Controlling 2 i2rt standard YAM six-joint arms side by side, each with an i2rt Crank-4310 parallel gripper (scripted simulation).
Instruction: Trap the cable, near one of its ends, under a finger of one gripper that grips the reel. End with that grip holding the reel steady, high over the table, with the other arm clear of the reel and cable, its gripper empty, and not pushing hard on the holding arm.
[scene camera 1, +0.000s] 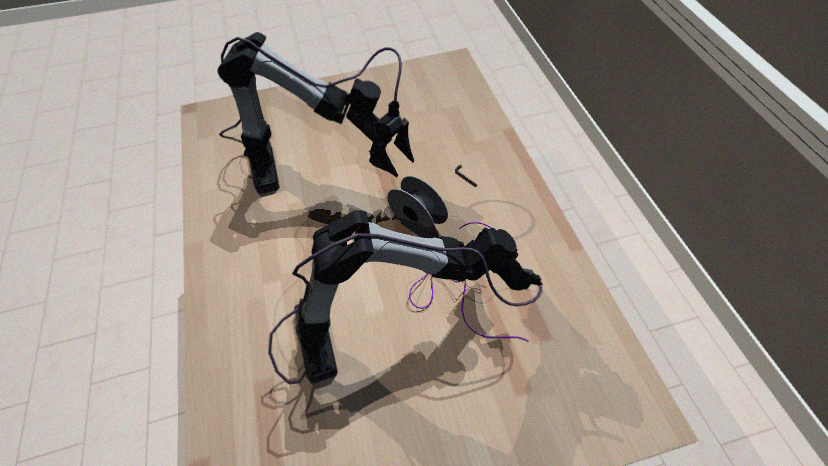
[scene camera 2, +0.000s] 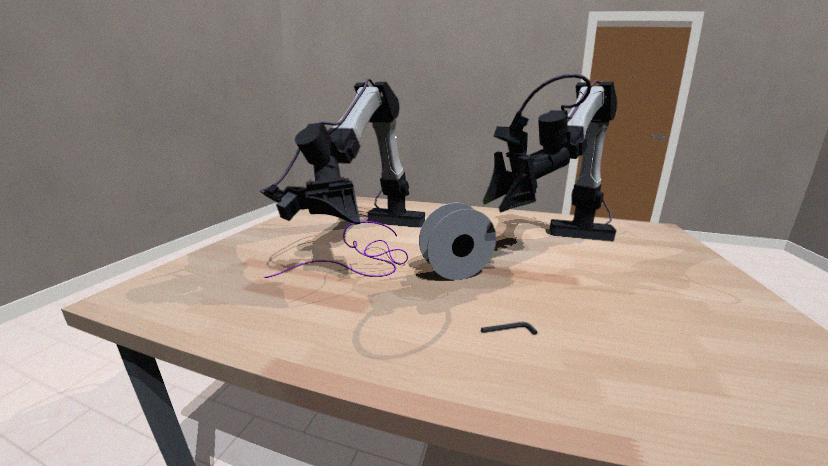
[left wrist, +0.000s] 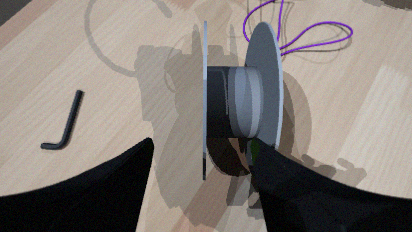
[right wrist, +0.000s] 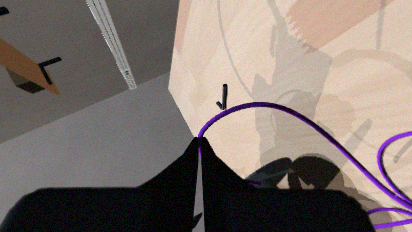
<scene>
The pictures show: the left gripper, the right gripper and a grey reel.
The left gripper also shows in scene camera 1 and in the left wrist view. The right gripper shows as well in the right wrist view.
</scene>
